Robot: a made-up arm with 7 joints.
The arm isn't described. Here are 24 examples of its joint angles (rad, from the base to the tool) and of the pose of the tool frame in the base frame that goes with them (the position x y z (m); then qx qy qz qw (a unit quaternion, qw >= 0)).
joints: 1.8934 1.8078 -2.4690 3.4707 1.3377 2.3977 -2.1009
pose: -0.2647 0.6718 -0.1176 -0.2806 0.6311 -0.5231 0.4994
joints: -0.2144 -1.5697 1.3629 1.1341 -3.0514 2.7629 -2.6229
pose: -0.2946 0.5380 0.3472 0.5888 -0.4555 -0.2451 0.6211
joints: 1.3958 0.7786 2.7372 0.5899 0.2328 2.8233 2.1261
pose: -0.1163 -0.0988 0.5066 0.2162 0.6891 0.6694 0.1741
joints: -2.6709 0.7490 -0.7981 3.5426 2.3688 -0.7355 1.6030
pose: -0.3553 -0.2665 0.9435 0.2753 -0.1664 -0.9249 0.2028
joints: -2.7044 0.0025 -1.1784 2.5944 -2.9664 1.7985 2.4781
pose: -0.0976 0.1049 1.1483 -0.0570 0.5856 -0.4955 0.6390
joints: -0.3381 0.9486 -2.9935 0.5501 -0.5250 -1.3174 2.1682
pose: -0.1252 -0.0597 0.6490 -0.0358 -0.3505 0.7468 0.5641
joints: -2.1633 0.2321 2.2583 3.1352 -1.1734 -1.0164 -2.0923
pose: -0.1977 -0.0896 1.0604 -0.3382 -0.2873 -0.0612 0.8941
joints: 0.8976 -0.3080 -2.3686 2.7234 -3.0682 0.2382 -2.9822
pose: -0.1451 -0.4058 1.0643 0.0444 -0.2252 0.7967 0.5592
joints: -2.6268 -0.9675 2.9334 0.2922 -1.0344 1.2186 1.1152
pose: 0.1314 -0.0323 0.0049 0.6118 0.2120 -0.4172 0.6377
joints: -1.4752 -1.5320 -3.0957 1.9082 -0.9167 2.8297 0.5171
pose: -0.0196 0.6080 -0.1302 0.2594 0.1744 -0.0021 0.9499
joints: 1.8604 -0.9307 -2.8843 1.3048 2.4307 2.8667 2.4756
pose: 0.3316 -0.5518 0.1696 -0.0813 0.0365 0.8403 0.5348
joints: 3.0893 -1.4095 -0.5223 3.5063 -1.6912 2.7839 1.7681
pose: 0.7590 -0.0731 0.1594 0.5640 -0.4613 -0.6753 0.1141
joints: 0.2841 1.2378 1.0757 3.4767 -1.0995 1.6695 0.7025
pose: 0.8102 0.0449 0.5429 -0.9185 0.3450 -0.1597 0.1088
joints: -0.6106 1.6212 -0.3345 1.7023 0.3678 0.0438 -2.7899
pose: 0.3796 -0.4981 -0.2816 0.5997 0.7842 -0.1570 0.0283
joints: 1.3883 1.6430 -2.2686 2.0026 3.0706 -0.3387 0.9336
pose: 0.4724 0.5818 0.5031 -0.1788 0.3788 -0.3846 0.8226
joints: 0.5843 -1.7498 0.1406 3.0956 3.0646 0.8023 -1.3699
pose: -0.7607 -0.5087 0.0362 0.7777 -0.5450 -0.0944 0.2988
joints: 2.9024 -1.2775 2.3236 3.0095 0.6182 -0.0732 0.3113
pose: 0.8482 -0.2060 0.5547 0.5883 -0.1367 0.7933 0.0763
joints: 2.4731 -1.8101 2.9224 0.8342 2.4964 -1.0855 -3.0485
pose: -0.0320 -0.1428 -0.1419 -0.5302 -0.0472 0.8327 0.1524
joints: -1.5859 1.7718 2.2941 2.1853 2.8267 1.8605 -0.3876
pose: 0.2158 -0.8576 0.3080 0.7395 -0.3847 -0.2727 0.4803
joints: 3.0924 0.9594 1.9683 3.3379 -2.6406 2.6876 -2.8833
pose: -0.6843 0.1990 0.5942 -0.8372 0.4302 -0.2803 0.1881
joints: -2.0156 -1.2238 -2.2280 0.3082 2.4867 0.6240 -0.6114
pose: -0.2061 0.1086 0.0517 0.8060 -0.1516 -0.5345 0.2040
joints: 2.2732 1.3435 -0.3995 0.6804 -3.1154 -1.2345 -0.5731
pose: -0.0168 0.2071 -0.0185 0.5362 -0.2774 0.6444 0.4693
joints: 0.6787 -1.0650 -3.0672 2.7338 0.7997 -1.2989 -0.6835
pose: -0.6322 -0.4430 0.5904 -0.2659 -0.3243 0.0885 0.9035
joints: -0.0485 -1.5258 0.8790 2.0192 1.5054 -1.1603 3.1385
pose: -0.6586 0.2673 0.5753 0.0139 -0.1909 0.7886 0.5844
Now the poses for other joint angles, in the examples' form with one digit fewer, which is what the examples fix.
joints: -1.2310 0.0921 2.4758 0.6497 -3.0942 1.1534 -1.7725
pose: 0.154 0.432 0.364 -0.587 0.082 -0.198 0.780
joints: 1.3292 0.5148 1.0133 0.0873 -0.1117 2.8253 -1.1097
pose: -0.068 0.088 0.235 -0.234 0.038 -0.787 0.569
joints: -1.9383 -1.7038 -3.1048 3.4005 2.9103 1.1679 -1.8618
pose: 0.319 0.833 0.344 -0.141 -0.088 -0.347 0.923
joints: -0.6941 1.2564 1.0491 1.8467 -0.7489 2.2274 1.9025
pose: 0.713 -0.117 0.152 0.648 -0.560 -0.350 0.381
